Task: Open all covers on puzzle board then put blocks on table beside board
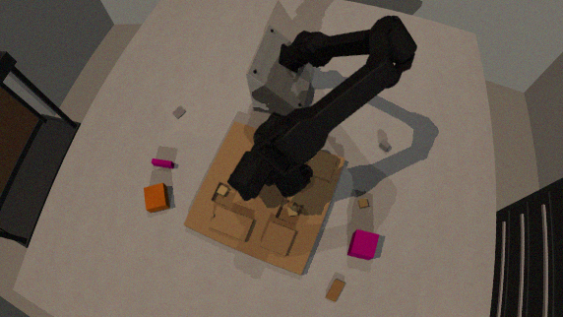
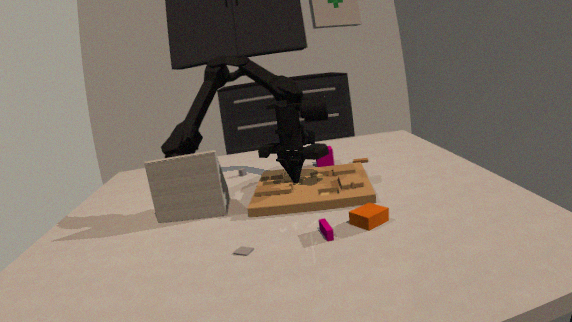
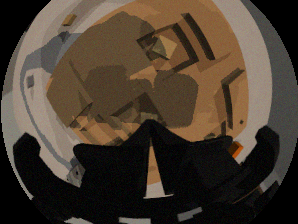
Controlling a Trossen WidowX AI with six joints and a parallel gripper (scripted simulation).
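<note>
Now: gripper tip 4 cm short of the tan puzzle board. From my gripper tip the other things lie so: grey block 26 cm to the left, 12 cm behind, 1 cm below; magenta cube 21 cm to the left, 14 cm ahead; brown tile 25 cm ahead, 16 cm to the left, 2 cm below.
</note>
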